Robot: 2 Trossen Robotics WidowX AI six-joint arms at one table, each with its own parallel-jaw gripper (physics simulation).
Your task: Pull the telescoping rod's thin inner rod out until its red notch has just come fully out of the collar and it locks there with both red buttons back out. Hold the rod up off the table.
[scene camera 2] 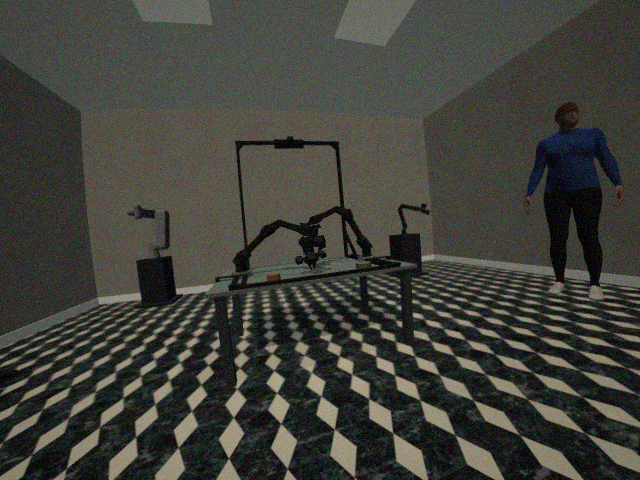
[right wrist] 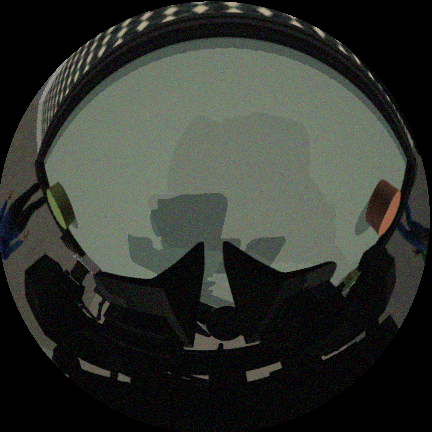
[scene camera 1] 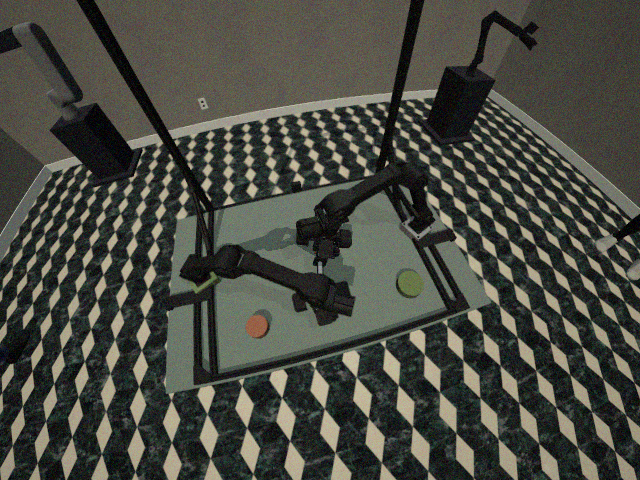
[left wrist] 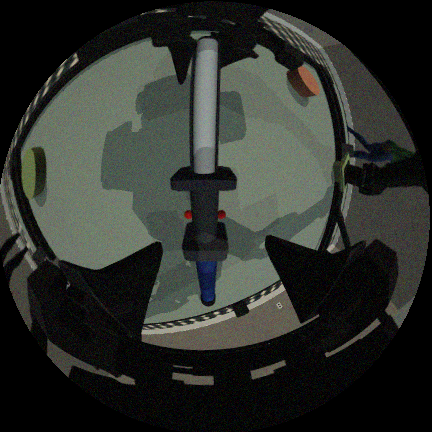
Observation:
I see my left gripper (scene camera 1: 319,246), my right gripper (right wrist: 212,246) and a telescoping rod (left wrist: 204,241).
My left gripper also shows in the left wrist view (left wrist: 213,244). My right gripper is seen too in the left wrist view (left wrist: 187,81).

